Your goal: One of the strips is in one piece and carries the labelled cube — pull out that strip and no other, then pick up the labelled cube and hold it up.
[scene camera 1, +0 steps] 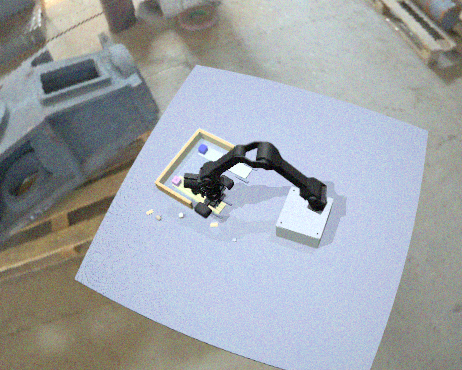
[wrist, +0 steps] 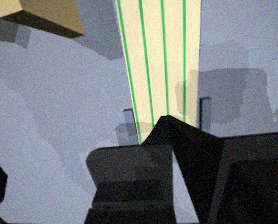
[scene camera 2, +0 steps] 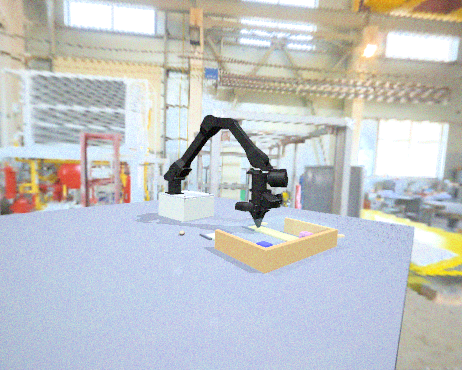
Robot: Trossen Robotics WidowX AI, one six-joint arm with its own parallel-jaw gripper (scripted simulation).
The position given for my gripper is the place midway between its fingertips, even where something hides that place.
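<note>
My gripper is in sight, both here (scene camera 2: 258, 227) and in the wrist view (wrist: 165, 120).
</note>
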